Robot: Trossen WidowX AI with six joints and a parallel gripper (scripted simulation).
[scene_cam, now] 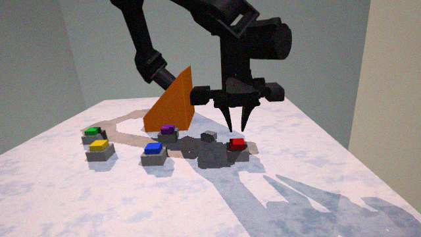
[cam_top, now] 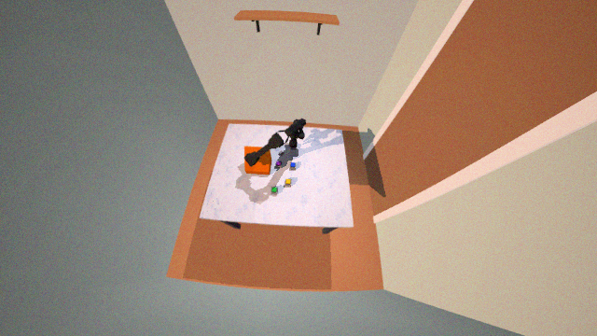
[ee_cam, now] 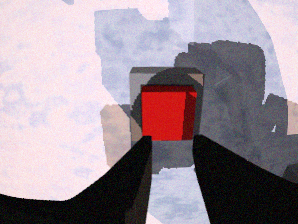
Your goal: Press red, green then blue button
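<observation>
Now: the red button 3 cm below my gripper tip. The rest, counted from my gripper tip: purple button (19 cm to the right, 9 cm behind, 3 cm below); blue button (19 cm to the right, 3 cm below, 3 cm ahead); small grey block (9 cm behind, 8 cm to the right, 5 cm below).
</observation>
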